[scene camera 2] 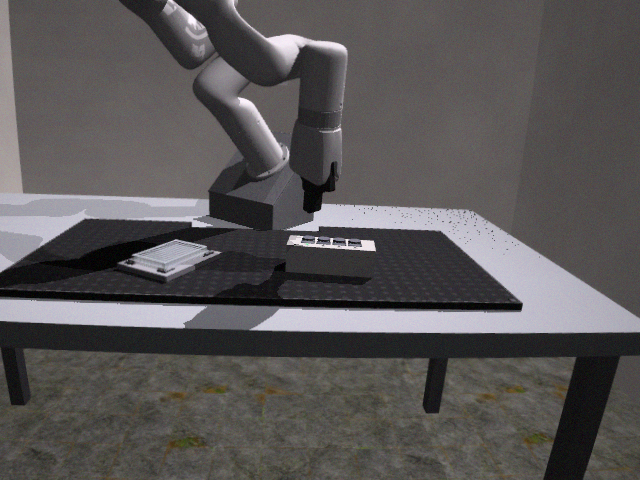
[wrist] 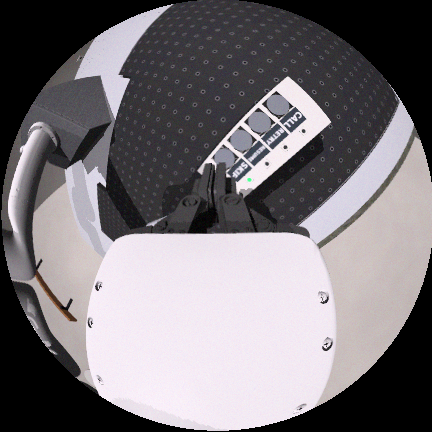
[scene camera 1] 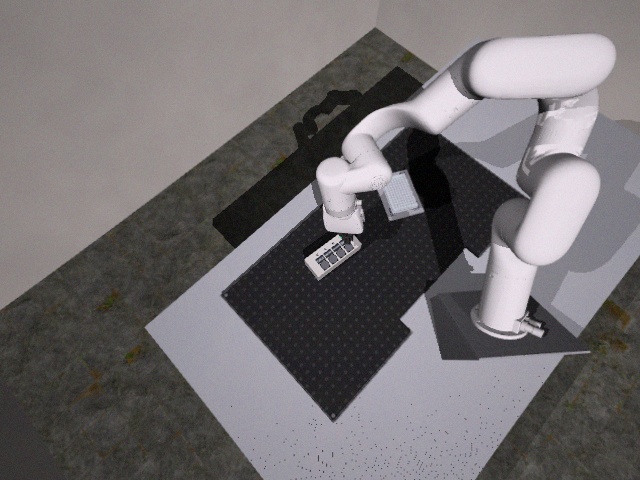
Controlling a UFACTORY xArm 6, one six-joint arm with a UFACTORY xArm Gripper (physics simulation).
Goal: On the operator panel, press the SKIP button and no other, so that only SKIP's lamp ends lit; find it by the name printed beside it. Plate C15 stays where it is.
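Pixels of known places: gripper, fingertip midpoint: (scene camera 2: 312, 210) (wrist: 216, 177) (scene camera 1: 348, 240); arm's base, link origin: (scene camera 2: 268, 161) (wrist: 42, 137) (scene camera 1: 498, 321).
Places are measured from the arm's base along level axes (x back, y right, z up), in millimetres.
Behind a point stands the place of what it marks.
Note:
The operator panel (scene camera 1: 311, 265) {x -474, y -142, z -94 mm} (scene camera 2: 329, 261) {x -480, y -59, z -120 mm} (wrist: 314, 118) {x -484, y -129, z -93 mm} is a pale box with four round grey buttons in a row. In the wrist view, the SKIP button (wrist: 224, 157) {x -418, y -32, z -90 mm} is nearest my fingers, and the SKIP lamp (wrist: 249, 179) {x -456, y -21, z -93 mm} glows green. The RESUME lamp (wrist: 267, 164) {x -465, y -49, z -92 mm}, RETRY lamp (wrist: 285, 147) {x -473, y -78, z -93 mm} and CALL lamp (wrist: 303, 131) {x -481, y -106, z -93 mm} are dark. My gripper (scene camera 2: 311, 210) {x -424, y -33, z -35 mm} (wrist: 216, 177) {x -424, y -33, z -35 mm} is shut and empty, raised above the panel's SKIP end and apart from it. A clear gridded plate (scene camera 1: 400, 193) {x -393, y 236, z -130 mm} (scene camera 2: 173, 251) {x -403, y 228, z -121 mm} sits in its pale holder; its C15 label is not readable.
The panel and plate holder (scene camera 2: 166, 274) {x -489, y 235, z -134 mm} rest on a black dotted mat (scene camera 1: 320, 335) {x -338, y -283, z -146 mm} (scene camera 2: 439, 279) {x -523, y -267, z -146 mm} (wrist: 200, 65) {x -320, y -143, z -146 mm}. The holder is to the panel's left in the second scene view. The arm's dark base block (scene camera 1: 452, 330) {x -69, y -76, z -38 mm} (scene camera 2: 240, 209) {x -49, y 77, z -121 mm} (wrist: 75, 110) {x -95, y -45, z -69 mm} stands beyond the mat's notched edge.

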